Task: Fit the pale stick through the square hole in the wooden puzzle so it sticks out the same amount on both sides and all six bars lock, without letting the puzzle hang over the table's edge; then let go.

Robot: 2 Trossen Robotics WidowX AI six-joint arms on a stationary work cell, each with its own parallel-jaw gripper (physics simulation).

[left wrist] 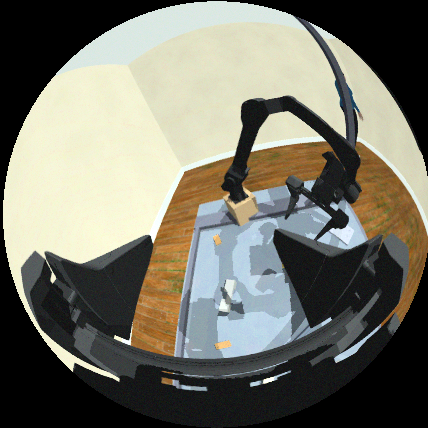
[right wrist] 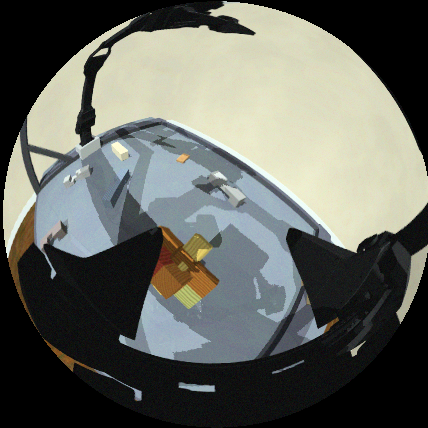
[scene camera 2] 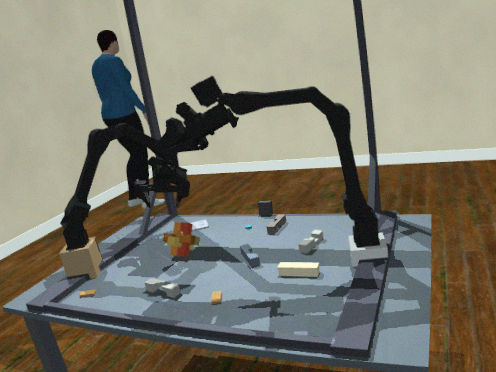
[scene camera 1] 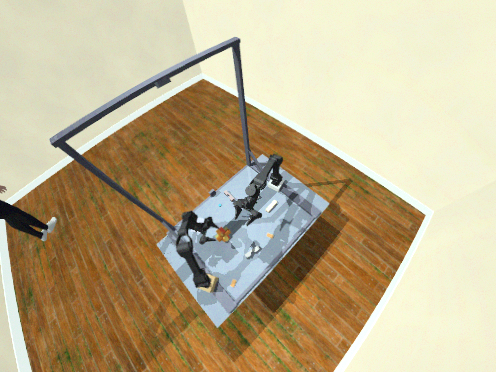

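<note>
The pale stick lies flat on the table, apart from the puzzle; it does not show in the left wrist view. The wooden puzzle, of orange, red and yellow bars, stands on the table, well inside the edges; its hole is not clear. In the left wrist view a finger hides most of it. My right gripper is open and empty, above and beside the puzzle. My left gripper is open and empty, high above the table between puzzle and stick.
Light grey notched bars, a blue-grey bar, a brownish bar and orange pieces lie about. The left gripper is close to the right wrist in scene camera 2. A person stands behind the table.
</note>
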